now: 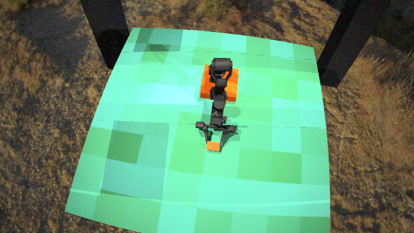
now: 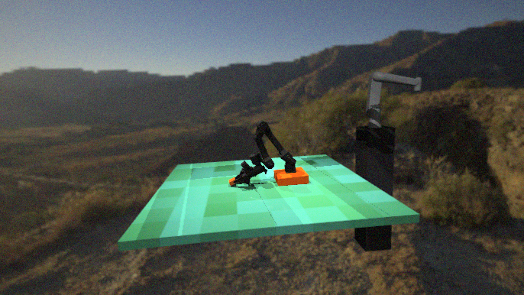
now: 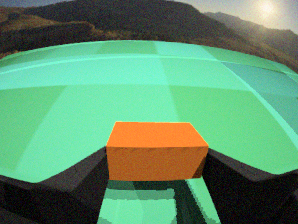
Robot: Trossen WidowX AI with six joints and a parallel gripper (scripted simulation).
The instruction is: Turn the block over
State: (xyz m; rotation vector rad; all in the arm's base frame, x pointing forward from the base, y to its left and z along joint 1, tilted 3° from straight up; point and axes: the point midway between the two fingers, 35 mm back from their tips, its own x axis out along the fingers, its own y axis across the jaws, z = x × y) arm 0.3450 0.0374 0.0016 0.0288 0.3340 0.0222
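My gripper tip is now 1 cm above the orange block.
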